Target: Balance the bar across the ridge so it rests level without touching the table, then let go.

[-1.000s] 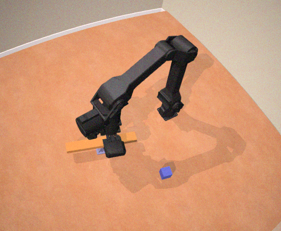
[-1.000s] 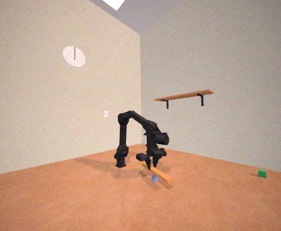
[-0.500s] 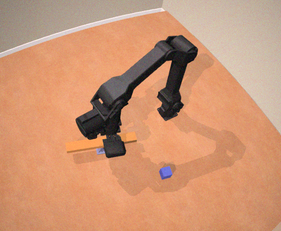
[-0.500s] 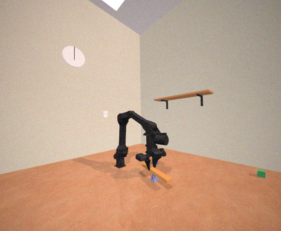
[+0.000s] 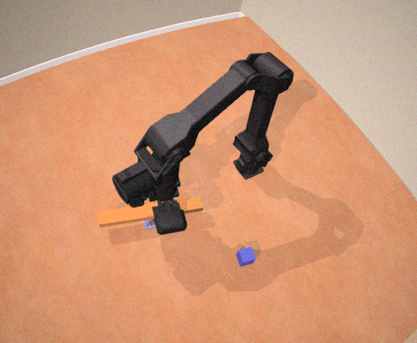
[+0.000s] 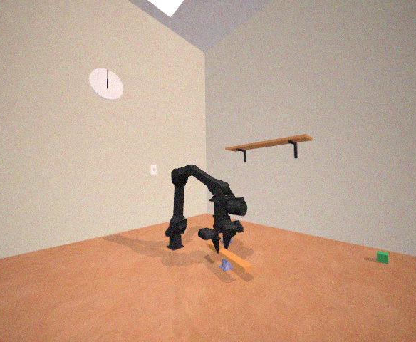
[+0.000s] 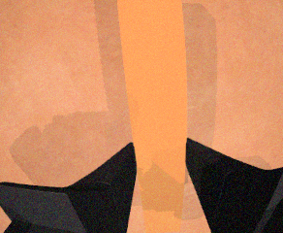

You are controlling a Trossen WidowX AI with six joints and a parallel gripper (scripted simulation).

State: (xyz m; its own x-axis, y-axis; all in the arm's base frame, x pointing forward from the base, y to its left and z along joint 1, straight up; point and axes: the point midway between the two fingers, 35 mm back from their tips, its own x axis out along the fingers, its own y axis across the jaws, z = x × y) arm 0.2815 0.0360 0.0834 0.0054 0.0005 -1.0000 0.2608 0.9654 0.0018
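Right now the orange bar is 30 mm ahead of my gripper tip and 10 mm to the right of it. From my gripper tip the other things lie so: green cube: 460 mm ahead, 460 mm to the left, 30 mm below; then blue cube: 130 mm behind, 180 mm to the left, 30 mm below.
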